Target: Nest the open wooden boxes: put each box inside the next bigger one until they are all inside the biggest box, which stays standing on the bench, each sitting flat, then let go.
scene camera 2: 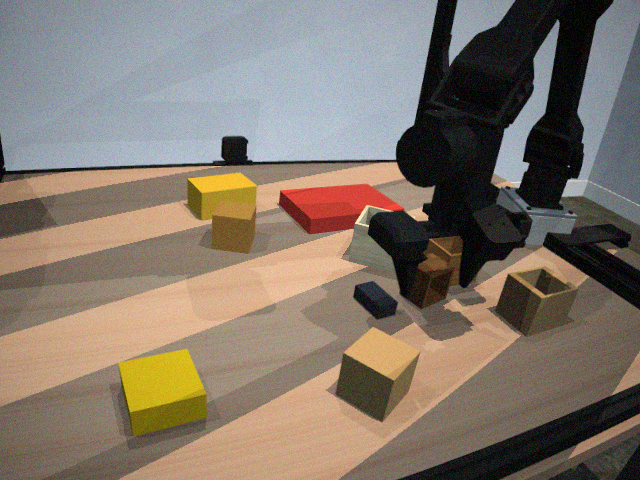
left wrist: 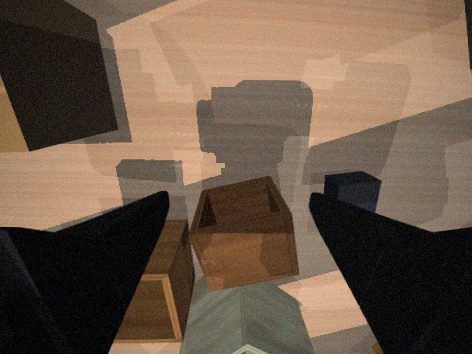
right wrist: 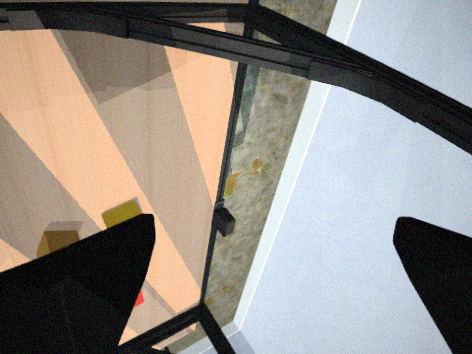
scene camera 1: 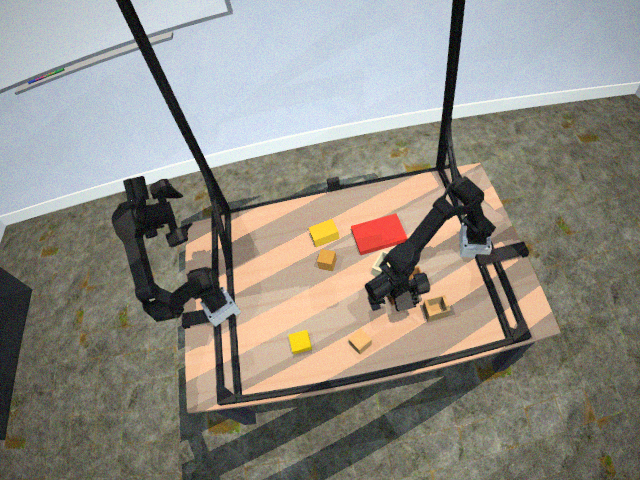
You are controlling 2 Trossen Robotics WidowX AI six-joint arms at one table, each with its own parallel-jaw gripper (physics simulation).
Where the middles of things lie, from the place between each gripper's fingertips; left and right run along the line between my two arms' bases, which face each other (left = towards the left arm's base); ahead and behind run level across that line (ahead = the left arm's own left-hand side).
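The small navy block [scene camera 2: 372, 297] is 480 mm to the left of my right hand, 280 mm ahead of it and 340 mm below it. I see the red slab [scene camera 2: 324, 209] 570 mm to the left of my right hand, 30 mm ahead of it and 340 mm below it, and the tan cube [scene camera 2: 376, 372] 400 mm ahead of that hand, 400 mm to the left of it and 320 mm below it. The orange cube [scene camera 2: 233, 224] is far to the left of my right hand, far below it and a little ahead of it.
Counted from my left hand, the dark brown box [scene camera 2: 433, 276] is 20 mm behind and 10 mm above. The small navy block is 70 mm to the right of my left hand, 20 mm behind it and 10 mm below it, while the pale grey-green box [scene camera 2: 364, 250] is 10 mm above my left hand and 120 mm behind it. That leaves the tan cube, which is 150 mm to the right of my left hand, 110 mm ahead of it and 10 mm above it.
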